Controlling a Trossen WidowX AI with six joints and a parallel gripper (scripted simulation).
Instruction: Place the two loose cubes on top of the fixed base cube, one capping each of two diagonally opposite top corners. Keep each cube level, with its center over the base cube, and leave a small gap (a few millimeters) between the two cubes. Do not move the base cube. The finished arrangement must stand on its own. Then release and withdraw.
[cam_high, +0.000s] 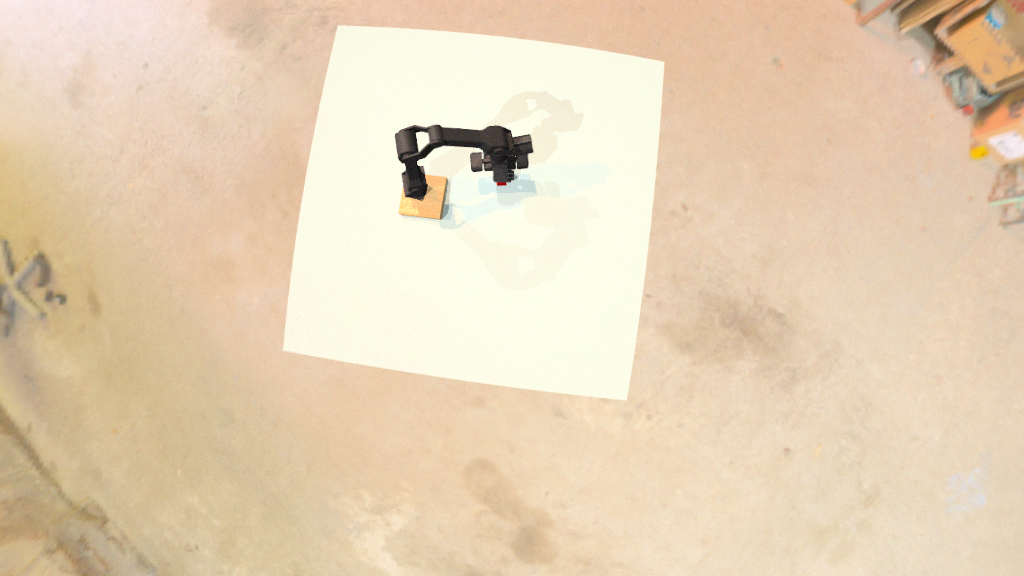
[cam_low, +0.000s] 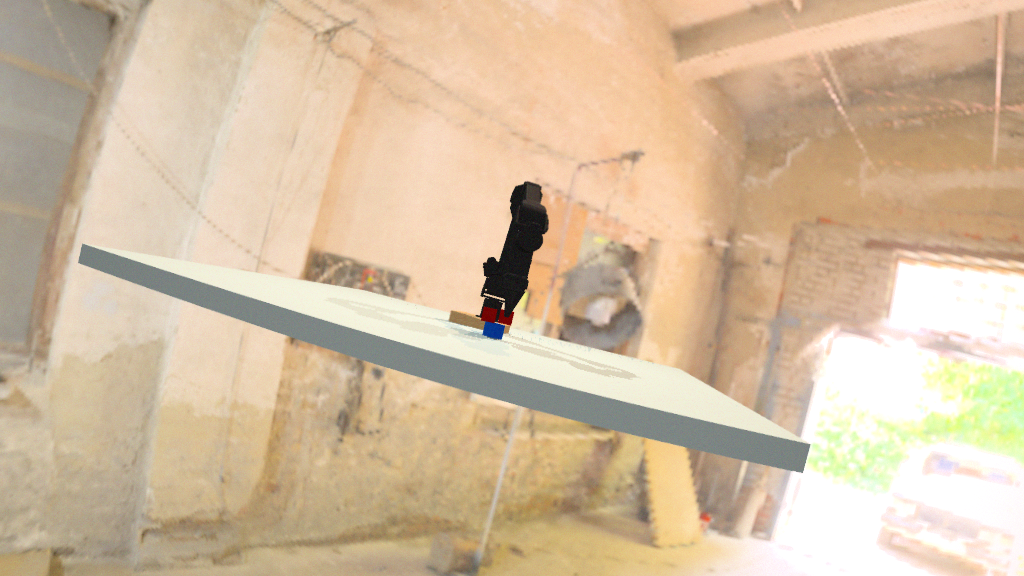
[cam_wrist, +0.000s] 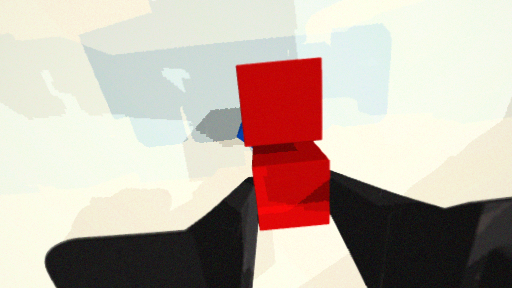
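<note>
The blue cube is 10 mm ahead of my gripper tip, 20 mm to the right of it and 40 mm below it.
</note>
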